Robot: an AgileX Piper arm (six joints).
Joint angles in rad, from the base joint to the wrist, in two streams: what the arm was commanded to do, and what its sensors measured. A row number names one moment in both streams.
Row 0, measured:
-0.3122, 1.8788, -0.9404, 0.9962, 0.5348, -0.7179
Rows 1 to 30, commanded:
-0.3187, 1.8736, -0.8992, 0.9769, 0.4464, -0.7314
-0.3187, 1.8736, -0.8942, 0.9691, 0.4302, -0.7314
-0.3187, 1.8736, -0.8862, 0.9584, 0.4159, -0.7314
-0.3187, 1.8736, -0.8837, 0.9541, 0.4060, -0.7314
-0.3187, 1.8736, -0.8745, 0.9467, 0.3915, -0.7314
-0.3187, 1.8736, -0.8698, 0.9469, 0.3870, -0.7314
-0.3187, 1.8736, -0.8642, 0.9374, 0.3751, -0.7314
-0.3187, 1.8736, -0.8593, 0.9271, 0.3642, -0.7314
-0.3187, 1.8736, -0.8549, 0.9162, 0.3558, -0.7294
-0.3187, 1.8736, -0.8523, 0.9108, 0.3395, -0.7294
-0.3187, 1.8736, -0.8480, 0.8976, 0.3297, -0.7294
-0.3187, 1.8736, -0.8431, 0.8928, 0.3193, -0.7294
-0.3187, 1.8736, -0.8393, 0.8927, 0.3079, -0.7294
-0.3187, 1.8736, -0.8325, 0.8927, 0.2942, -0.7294
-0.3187, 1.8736, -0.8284, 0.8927, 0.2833, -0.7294
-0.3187, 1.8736, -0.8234, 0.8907, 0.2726, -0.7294
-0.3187, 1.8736, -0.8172, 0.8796, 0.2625, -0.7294
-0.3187, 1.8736, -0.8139, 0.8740, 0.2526, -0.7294
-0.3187, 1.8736, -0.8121, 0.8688, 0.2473, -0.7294
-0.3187, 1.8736, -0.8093, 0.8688, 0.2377, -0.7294
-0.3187, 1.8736, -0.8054, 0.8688, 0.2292, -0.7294
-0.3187, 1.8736, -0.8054, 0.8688, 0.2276, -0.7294
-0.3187, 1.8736, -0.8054, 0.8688, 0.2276, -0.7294
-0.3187, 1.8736, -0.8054, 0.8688, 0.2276, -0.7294
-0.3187, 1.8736, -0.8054, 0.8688, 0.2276, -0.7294
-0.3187, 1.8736, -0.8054, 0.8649, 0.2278, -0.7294
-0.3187, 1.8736, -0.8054, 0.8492, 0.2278, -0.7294
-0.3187, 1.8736, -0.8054, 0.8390, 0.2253, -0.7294
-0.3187, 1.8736, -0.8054, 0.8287, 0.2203, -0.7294
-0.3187, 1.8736, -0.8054, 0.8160, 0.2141, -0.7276
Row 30, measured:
-0.3122, 1.8610, -0.8214, 0.8995, 0.2692, -0.7197
